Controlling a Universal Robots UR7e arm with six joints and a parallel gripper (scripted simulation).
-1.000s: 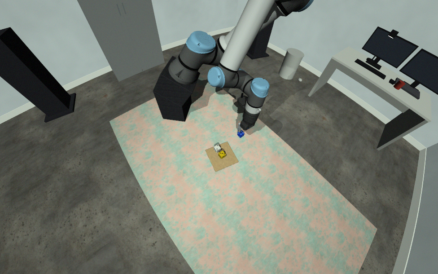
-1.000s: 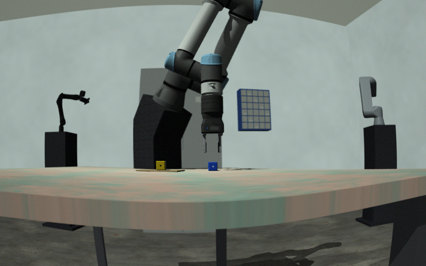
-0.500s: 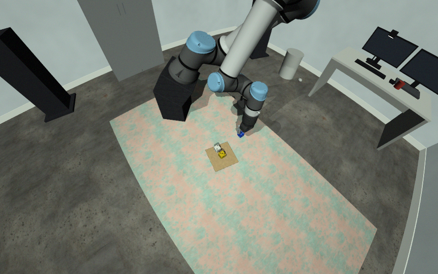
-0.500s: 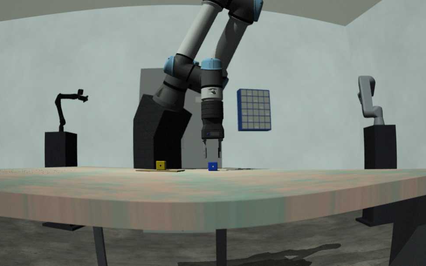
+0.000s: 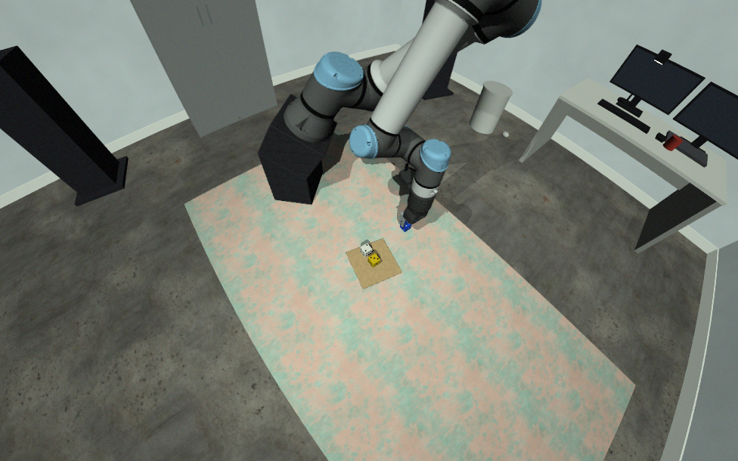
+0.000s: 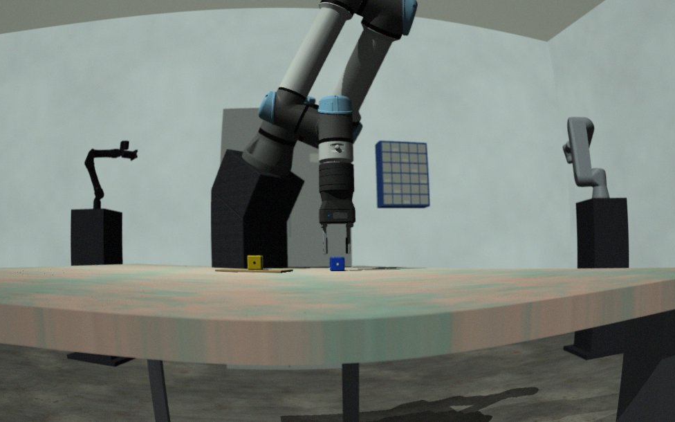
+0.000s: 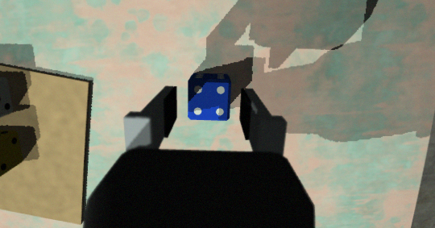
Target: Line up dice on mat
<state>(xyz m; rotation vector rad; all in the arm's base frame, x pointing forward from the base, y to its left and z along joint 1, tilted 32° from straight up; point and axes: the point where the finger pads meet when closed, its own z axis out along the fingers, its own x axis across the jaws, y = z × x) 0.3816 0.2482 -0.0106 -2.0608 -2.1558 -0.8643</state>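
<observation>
Now: hand 4 cm above the blue die. The rest, counted from my hand: yellow die: 7 cm ahead, 17 cm to the right, 4 cm below; white die: 3 cm ahead, 17 cm to the right, 4 cm below; tan mat: 7 cm ahead, 17 cm to the right, 5 cm below.
</observation>
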